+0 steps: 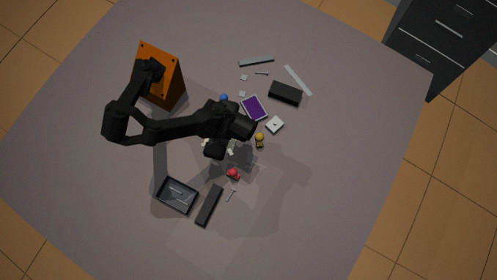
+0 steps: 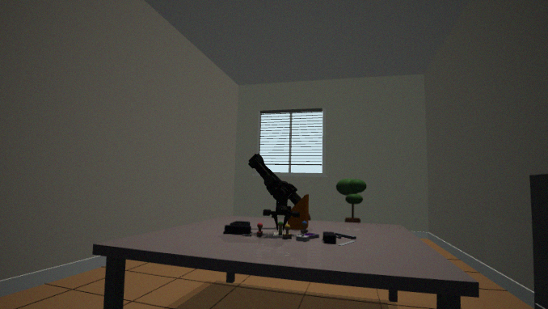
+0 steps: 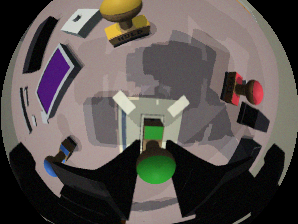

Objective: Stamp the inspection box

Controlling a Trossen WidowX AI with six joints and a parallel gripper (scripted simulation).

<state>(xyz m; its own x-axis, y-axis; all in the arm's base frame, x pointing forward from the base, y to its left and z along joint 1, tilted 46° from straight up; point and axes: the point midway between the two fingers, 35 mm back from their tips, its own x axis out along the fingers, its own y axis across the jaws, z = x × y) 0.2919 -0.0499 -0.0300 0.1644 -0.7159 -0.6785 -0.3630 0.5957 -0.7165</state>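
My gripper tip is now right at the green-knobbed stamp. Round my gripper tip: red stamp (100 mm ahead, 70 mm to the right); then cream card (20 mm below, 10 mm behind); then yellow stamp (90 mm ahead, 70 mm to the left).
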